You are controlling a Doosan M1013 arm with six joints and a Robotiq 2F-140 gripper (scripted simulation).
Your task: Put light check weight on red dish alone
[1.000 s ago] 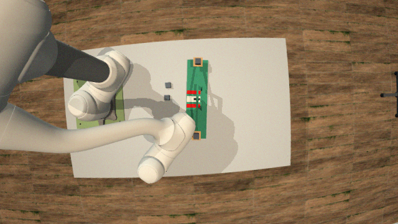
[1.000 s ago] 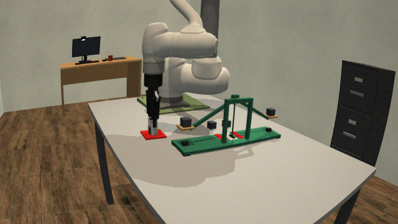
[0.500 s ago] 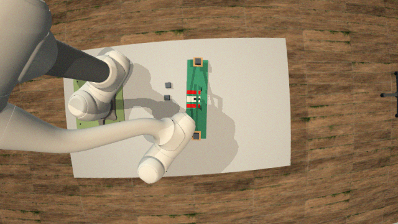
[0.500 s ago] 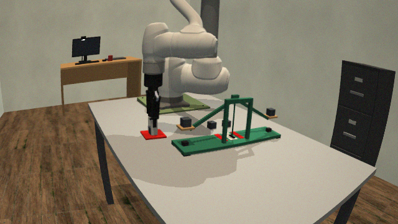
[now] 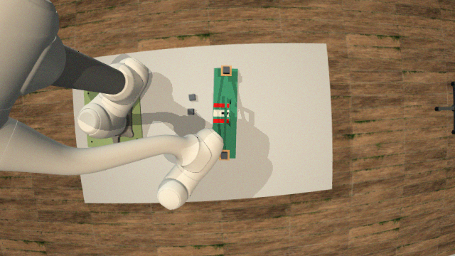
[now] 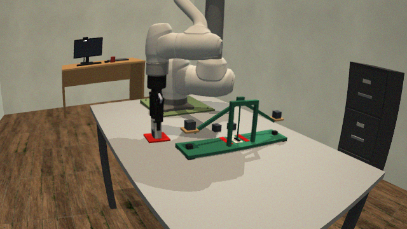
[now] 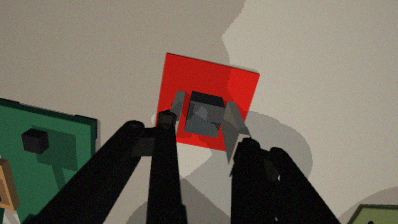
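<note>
My hand is 40 mm above the red dish. Also, from my hand: green rocker balance 180 mm ahead, 260 mm to the left, 50 mm above.
</note>
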